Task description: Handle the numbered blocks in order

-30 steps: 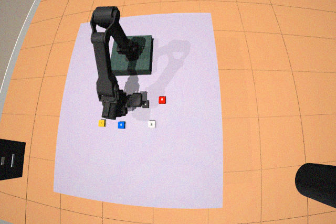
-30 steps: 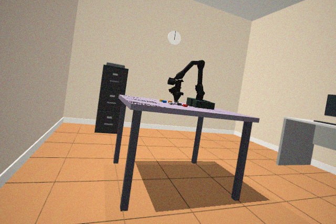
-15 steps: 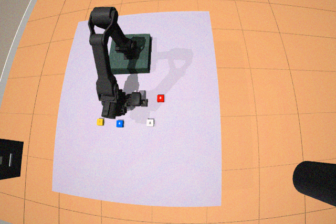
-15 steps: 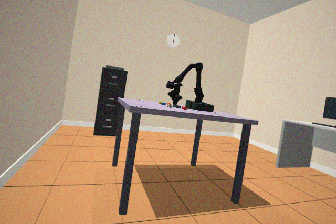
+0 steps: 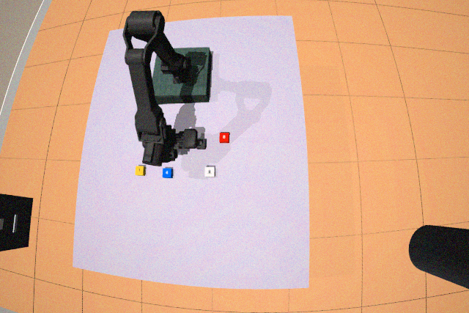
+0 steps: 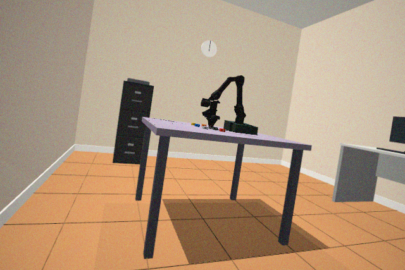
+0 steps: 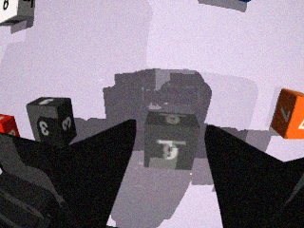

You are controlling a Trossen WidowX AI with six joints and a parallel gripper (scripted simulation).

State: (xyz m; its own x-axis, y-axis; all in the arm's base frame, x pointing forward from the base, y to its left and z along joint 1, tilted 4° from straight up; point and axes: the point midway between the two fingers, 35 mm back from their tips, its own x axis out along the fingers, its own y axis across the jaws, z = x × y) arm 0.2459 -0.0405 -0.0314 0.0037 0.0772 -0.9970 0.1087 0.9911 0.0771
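Right now my gripper tip is 170 mm to the right of the red block. Also, from my gripper tip: white block 110 mm to the left, 110 mm ahead; dark grey block 90 mm to the left, 10 mm ahead.
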